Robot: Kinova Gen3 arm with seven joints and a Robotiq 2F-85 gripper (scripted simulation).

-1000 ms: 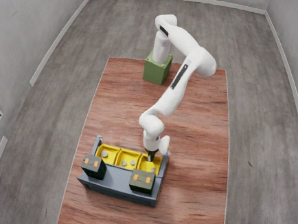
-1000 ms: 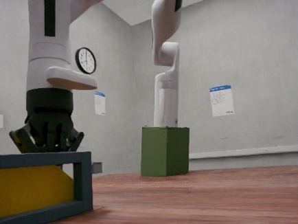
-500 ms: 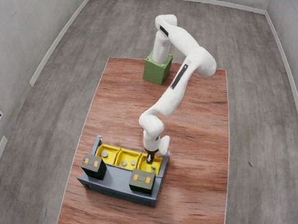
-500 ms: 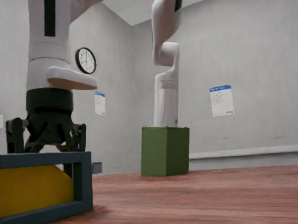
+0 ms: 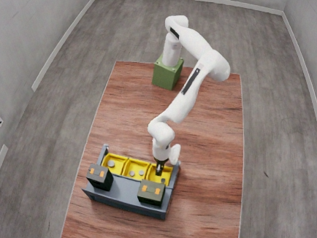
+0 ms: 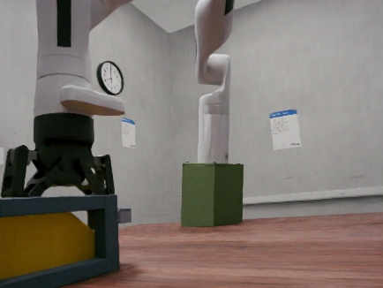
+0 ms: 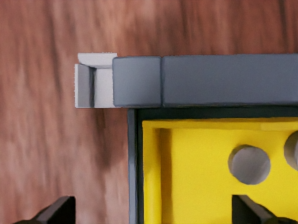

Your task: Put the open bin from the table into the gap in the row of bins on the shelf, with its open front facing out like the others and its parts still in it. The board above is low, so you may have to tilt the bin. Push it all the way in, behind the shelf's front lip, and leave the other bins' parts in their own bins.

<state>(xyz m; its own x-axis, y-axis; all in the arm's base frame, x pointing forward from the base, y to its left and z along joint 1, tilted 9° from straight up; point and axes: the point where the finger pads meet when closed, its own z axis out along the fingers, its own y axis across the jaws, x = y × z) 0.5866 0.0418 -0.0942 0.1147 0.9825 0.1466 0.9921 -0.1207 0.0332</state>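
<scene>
Now: hand 100 mm short of the grey disc part, 30 mm above it and 20 mm to the right of it. The rest, counted from my hand: grey shelf (120 mm to the right, 100 mm ahead, 20 mm above).
</scene>
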